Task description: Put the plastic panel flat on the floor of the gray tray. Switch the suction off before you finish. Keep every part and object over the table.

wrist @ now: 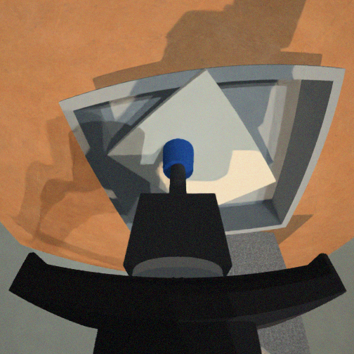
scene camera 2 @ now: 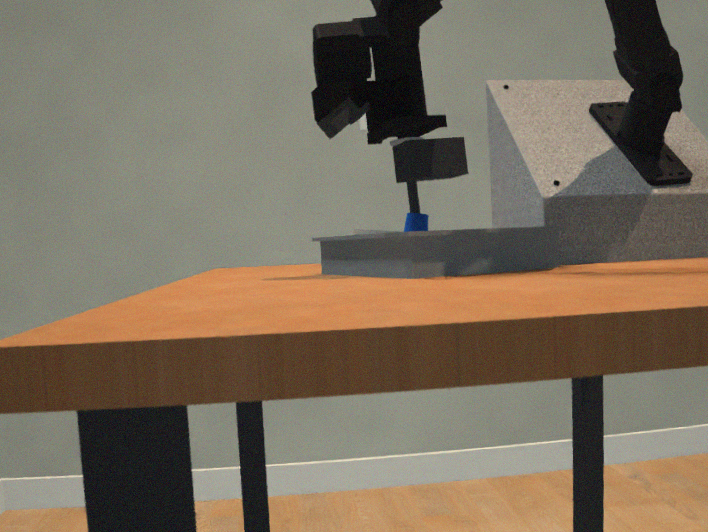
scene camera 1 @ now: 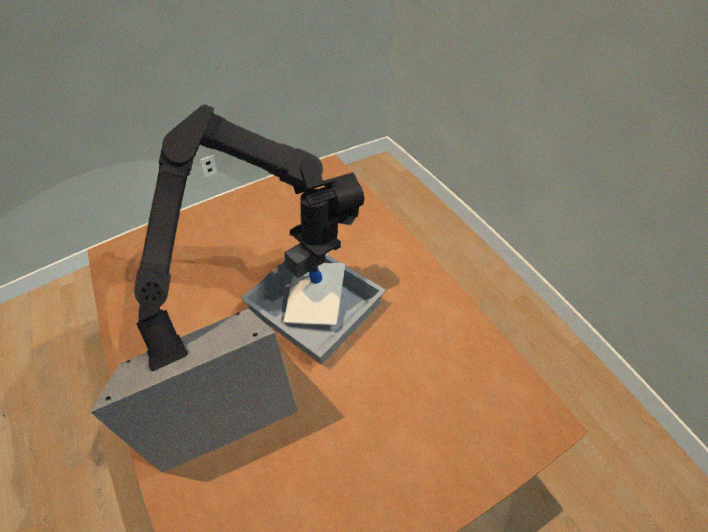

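Where they show: hand at its tool point: (scene camera 1: pixel 315 281); arm's base at its link origin: (scene camera 2: pixel 636 143) (scene camera 1: pixel 167 353).
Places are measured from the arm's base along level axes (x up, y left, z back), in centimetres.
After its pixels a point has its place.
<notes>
The cream plastic panel (scene camera 1: pixel 311 308) {x -13.6, y 3.7, z -32.1 cm} (wrist: pixel 200 120) hangs on my blue suction cup (scene camera 1: pixel 315 277) (scene camera 2: pixel 416 223) (wrist: pixel 178 159), which touches its upper face off-centre. The panel looks nearly level and is turned relative to the gray tray (scene camera 1: pixel 354 328) {x -15.9, y -4.9, z -38.1 cm} (scene camera 2: pixel 372 257) {x -14.7, y 11.9, z -43.0 cm} (wrist: pixel 322 120). It is over the tray's opening, at about rim height; in scene camera 2 a thin pale sliver of it shows just above the rim. In the wrist view its far corner overlaps the tray's far rim. The panel's underside and its gap to the tray floor are hidden.
The gray base block (scene camera 1: pixel 228 411) {x -4.3, y -14.4, z -5.3 cm} (scene camera 2: pixel 515 165) {x -2.7, y -2.7, z -18.4 cm} of the arm stands close beside the tray's near-left side. The tray stands on the orange table top (scene camera 1: pixel 429 400) {x -17.0, y -28.1, z -41.3 cm} (scene camera 2: pixel 257 308) {x -16.9, y 43.9, z -57.1 cm}. The table's right edge runs beyond the tray in scene camera 1.
</notes>
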